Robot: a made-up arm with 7 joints. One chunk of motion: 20 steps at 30 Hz.
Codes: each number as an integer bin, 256 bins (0 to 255) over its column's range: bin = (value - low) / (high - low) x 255, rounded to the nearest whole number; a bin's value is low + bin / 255 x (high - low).
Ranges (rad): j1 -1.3..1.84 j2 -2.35..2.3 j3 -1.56..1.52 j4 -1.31..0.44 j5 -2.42..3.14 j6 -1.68..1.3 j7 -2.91..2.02
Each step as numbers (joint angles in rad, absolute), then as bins.
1 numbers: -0.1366 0.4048 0.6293 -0.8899 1.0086 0.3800 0.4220
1 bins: 94 151 181 61 157 176 172
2 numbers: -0.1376 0.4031 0.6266 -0.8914 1.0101 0.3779 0.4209
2 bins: 94 151 181 61 157 176 172
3 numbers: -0.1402 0.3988 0.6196 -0.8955 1.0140 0.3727 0.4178
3 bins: 94 151 180 60 157 176 172
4 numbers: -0.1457 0.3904 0.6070 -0.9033 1.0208 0.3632 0.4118
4 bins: 94 150 179 59 158 175 172
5 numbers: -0.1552 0.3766 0.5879 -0.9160 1.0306 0.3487 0.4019
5 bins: 93 150 178 57 158 174 171
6 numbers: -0.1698 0.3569 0.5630 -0.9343 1.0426 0.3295 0.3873
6 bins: 92 148 176 55 159 172 171
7 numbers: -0.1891 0.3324 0.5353 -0.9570 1.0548 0.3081 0.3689
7 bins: 90 147 173 51 159 170 170
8 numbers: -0.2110 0.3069 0.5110 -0.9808 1.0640 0.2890 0.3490
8 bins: 88 146 171 48 160 168 169
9 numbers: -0.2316 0.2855 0.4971 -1.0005 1.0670 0.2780 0.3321
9 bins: 87 145 170 45 160 168 168
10 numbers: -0.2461 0.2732 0.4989 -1.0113 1.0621 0.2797 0.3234
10 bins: 86 144 170 44 160 168 167
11 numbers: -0.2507 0.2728 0.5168 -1.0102 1.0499 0.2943 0.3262
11 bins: 85 144 172 44 159 169 167
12 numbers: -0.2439 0.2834 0.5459 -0.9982 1.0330 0.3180 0.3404
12 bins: 86 144 174 45 158 171 168
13 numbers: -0.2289 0.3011 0.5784 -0.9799 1.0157 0.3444 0.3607
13 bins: 87 145 177 48 158 173 169
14 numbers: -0.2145 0.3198 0.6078 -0.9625 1.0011 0.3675 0.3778
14 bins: 88 146 179 51 157 175 170
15 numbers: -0.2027 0.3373 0.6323 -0.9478 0.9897 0.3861 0.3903
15 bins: 89 147 182 53 156 177 171
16 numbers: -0.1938 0.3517 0.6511 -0.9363 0.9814 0.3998 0.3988
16 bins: 90 148 183 54 156 178 171
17 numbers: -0.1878 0.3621 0.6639 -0.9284 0.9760 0.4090 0.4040
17 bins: 90 149 184 56 156 179 171
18 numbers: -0.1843 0.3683 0.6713 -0.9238 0.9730 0.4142 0.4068
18 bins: 91 149 185 56 156 179 172
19 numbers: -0.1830 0.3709 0.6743 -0.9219 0.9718 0.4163 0.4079
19 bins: 91 149 185 57 156 179 172
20 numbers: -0.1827 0.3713 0.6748 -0.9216 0.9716 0.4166 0.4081
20 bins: 91 149 185 57 156 179 172
